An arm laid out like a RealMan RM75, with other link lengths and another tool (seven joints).
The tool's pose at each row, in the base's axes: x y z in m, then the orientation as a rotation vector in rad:
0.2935 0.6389 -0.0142 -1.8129 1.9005 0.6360
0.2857 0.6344 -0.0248 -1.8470 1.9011 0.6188
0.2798 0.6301 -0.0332 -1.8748 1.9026 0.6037
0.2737 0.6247 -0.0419 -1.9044 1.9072 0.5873
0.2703 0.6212 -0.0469 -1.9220 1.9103 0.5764
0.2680 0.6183 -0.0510 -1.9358 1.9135 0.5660
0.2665 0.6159 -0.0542 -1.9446 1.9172 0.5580
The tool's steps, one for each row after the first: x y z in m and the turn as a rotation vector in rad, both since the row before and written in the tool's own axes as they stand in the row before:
0.0103 0.0073 0.0058 -0.0078 0.0254 -0.0154
0.0086 0.0056 0.0044 -0.0061 0.0217 -0.0119
0.0095 0.0058 0.0043 -0.0073 0.0249 -0.0107
0.0057 0.0033 0.0024 -0.0039 0.0155 -0.0062
0.0046 0.0022 0.0020 -0.0022 0.0132 -0.0047
0.0037 0.0015 0.0015 -0.0011 0.0098 -0.0022

